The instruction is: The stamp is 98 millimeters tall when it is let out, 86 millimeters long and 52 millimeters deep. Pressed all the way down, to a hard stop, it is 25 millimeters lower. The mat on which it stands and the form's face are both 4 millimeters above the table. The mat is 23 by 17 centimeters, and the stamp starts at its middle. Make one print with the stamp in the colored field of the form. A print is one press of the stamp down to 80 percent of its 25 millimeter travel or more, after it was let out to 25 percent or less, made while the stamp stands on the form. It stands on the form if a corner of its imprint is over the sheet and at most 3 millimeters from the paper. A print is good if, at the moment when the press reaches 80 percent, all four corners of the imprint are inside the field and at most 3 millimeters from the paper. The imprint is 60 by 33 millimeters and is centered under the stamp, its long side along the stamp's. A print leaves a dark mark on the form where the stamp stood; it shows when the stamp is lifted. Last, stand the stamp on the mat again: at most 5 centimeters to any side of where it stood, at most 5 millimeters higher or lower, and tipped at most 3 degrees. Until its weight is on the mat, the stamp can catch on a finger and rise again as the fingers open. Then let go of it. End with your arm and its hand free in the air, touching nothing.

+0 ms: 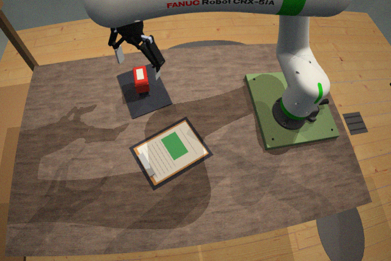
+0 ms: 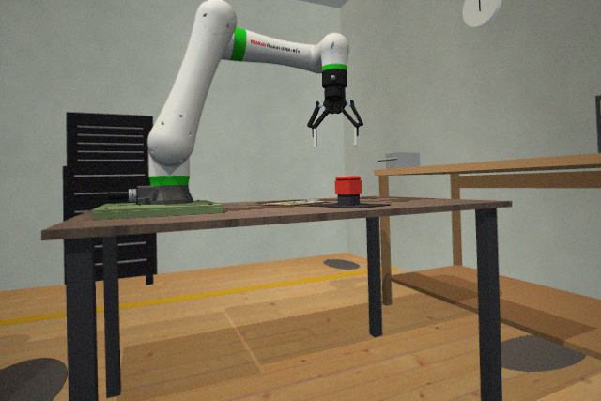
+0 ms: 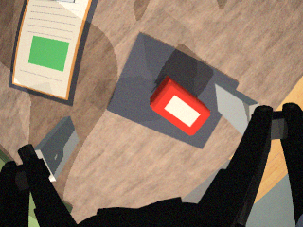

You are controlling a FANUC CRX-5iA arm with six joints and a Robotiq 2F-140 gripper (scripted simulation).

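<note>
My gripper is now 1 cm short of the red stamp, 7 cm to the left of it and 17 cm above it. Round my hand: dark mat (1 cm ahead, 7 cm to the right, 22 cm below); form on clipboard (5 cm behind, 22 cm to the left, 22 cm below).
</note>
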